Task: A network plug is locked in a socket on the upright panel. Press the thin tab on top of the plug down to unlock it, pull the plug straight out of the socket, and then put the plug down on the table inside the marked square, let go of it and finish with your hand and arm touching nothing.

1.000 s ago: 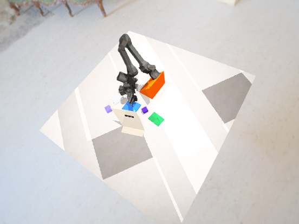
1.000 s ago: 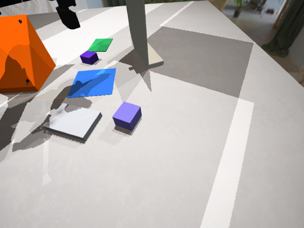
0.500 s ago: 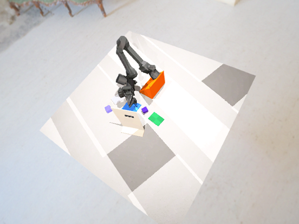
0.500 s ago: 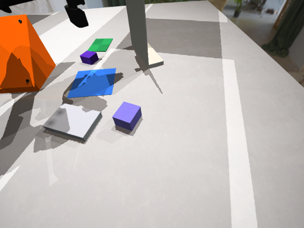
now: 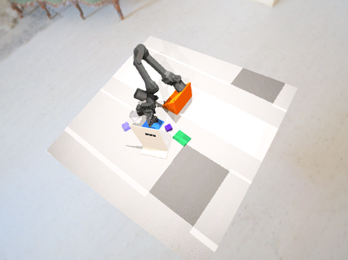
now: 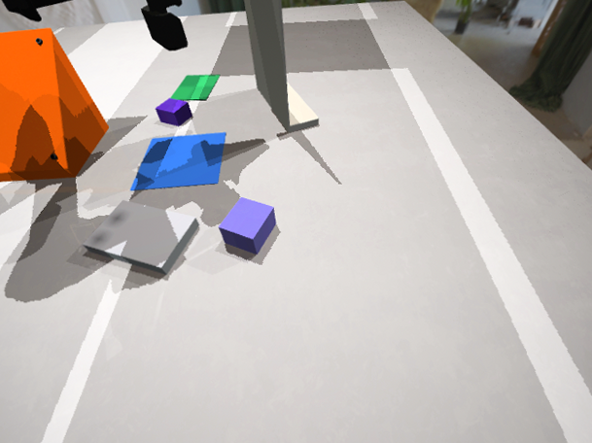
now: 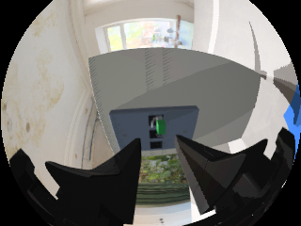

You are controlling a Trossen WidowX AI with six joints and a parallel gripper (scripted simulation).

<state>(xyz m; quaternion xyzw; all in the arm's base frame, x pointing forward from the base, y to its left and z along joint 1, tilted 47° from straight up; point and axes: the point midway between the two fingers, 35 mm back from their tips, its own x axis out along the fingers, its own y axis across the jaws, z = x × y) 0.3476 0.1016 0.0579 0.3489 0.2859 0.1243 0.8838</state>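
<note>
Now: the network plug 3 cm ahead of my gripper tip and 2 cm to the left of it. Round my gripper tip: upright panel: 9 cm below, 5 cm ahead, 3 cm to the left; flat green square: 23 cm below, 12 cm to the left, 11 cm behind; blue square: 23 cm below, 11 cm to the right, 8 cm behind.
</note>
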